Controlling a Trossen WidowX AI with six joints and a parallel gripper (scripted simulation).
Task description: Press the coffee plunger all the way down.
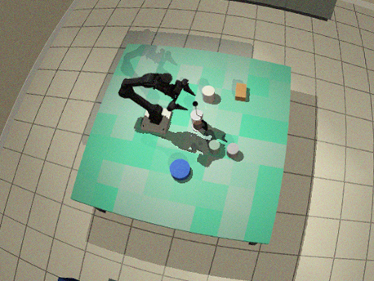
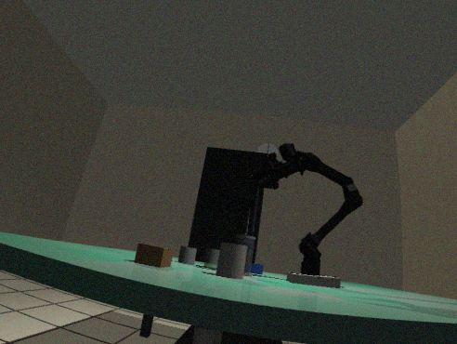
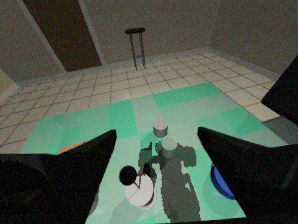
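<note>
The coffee press lies 240 mm below my gripper tip, 50 mm to the left of it and 10 mm ahead of it. Round my gripper tip: orange-brown box: 370 mm to the left, 350 mm below, 180 mm ahead.
</note>
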